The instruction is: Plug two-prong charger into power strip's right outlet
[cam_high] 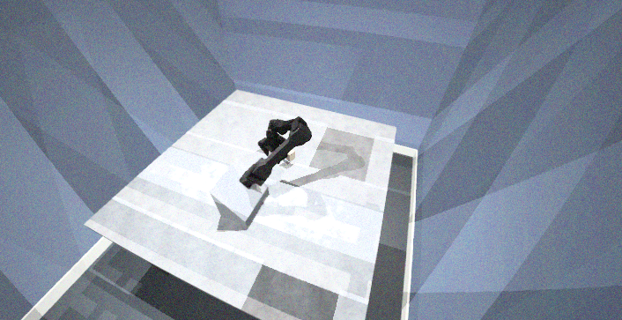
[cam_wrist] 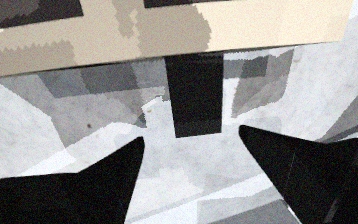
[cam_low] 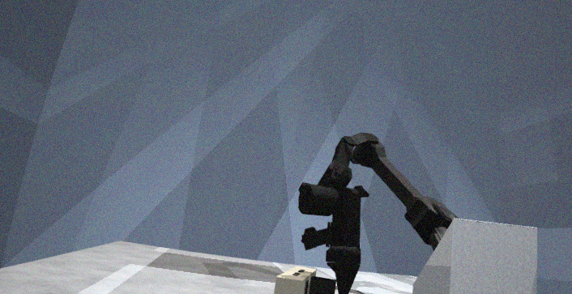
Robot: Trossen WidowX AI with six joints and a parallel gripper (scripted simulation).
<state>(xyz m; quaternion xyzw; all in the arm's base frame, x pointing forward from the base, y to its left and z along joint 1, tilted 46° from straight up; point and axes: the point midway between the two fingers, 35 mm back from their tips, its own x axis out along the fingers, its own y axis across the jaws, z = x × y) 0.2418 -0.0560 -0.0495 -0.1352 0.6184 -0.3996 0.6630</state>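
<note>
My gripper tip is now 50 mm short of the dark charger, 20 mm to the left of it and 10 mm below it.
</note>
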